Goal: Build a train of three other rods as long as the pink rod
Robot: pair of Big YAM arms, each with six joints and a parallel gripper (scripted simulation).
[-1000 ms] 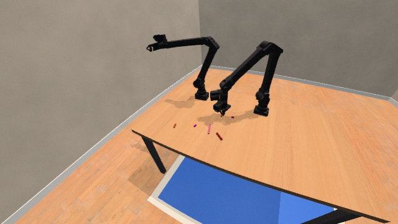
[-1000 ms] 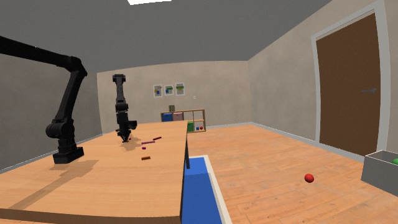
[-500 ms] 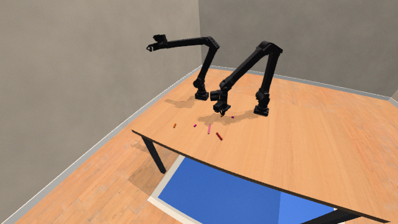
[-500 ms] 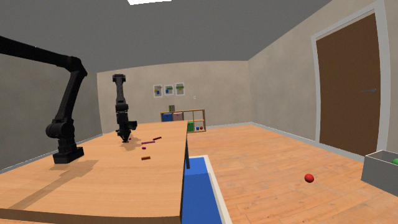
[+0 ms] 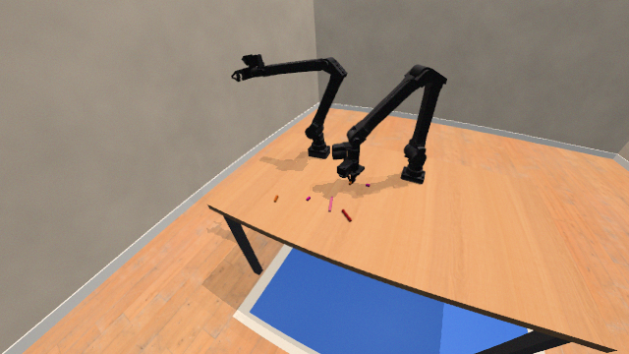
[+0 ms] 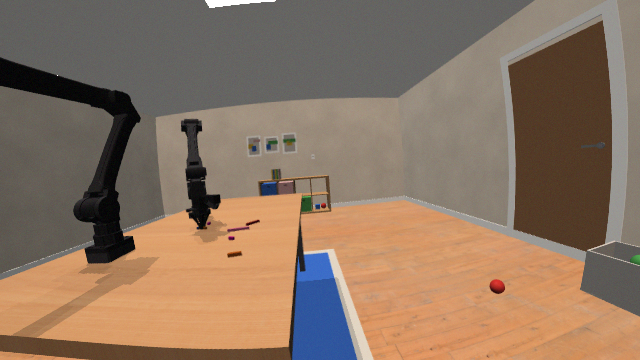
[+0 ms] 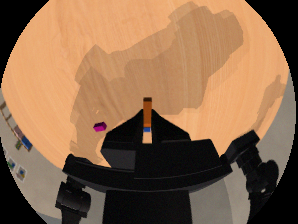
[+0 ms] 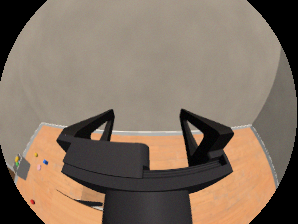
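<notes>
My left hand is 20 mm past the tiny blue rod and 10 mm above it. Also, from my left hand: red rod: 220 mm ahead, 60 mm to the left, 10 mm below; then pink rod: 180 mm ahead, 30 mm to the right, 10 mm below.
</notes>
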